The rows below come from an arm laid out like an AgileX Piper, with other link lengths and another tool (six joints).
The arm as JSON. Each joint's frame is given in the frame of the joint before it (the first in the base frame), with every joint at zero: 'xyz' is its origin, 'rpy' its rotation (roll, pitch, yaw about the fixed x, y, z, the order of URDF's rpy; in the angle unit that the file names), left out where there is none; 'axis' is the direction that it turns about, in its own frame. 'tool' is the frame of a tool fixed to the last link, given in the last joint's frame.
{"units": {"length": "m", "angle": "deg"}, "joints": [
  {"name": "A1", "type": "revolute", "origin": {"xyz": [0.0, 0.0, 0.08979], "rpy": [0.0, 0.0, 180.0]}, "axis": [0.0, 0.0, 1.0]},
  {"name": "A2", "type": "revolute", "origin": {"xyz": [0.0, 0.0, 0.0], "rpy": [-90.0, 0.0, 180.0]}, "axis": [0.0, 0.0, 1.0]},
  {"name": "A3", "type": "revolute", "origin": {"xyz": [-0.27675, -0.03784, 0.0]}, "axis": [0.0, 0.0, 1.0]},
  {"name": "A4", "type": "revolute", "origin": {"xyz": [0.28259, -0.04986, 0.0], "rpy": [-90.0, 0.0, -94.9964]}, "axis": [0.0, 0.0, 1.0]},
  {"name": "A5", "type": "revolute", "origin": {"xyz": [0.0, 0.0, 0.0], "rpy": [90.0, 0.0, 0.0]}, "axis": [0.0, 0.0, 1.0]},
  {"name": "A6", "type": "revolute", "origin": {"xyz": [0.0, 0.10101, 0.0], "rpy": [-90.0, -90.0, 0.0]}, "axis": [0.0, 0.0, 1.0]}
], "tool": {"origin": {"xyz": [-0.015, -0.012, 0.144], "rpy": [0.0, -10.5, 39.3]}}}
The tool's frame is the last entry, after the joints.
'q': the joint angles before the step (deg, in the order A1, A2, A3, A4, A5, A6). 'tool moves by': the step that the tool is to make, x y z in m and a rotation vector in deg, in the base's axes. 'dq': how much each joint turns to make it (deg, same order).
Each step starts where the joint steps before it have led.
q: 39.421, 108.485, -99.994, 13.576, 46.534, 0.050
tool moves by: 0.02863, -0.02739, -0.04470, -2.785, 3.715, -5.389
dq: -3.567, 4.642, -0.147, -1.464, -0.259, 2.479
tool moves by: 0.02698, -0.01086, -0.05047, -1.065, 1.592, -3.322
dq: -2.196, 6.091, -0.153, 0.009, -4.164, 0.330
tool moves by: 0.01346, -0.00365, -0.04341, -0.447, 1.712, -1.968
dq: -1.029, 5.189, -0.322, 0.763, -3.274, 0.054
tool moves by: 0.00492, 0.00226, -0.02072, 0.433, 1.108, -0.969
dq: -0.279, 2.892, -0.844, 1.136, -1.385, 0.002
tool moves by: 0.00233, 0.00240, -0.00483, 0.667, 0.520, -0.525
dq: -0.153, 1.082, -0.819, 0.920, -0.185, -0.001
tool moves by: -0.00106, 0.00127, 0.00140, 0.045, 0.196, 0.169
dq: 0.091, -0.017, -0.308, 0.104, 0.483, 0.002
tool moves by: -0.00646, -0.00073, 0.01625, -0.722, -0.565, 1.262
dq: 0.444, -2.284, 0.502, -1.110, 1.754, -0.034
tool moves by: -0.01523, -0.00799, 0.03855, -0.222, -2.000, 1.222
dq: 0.467, -6.882, 4.002, -1.414, 1.364, -0.038
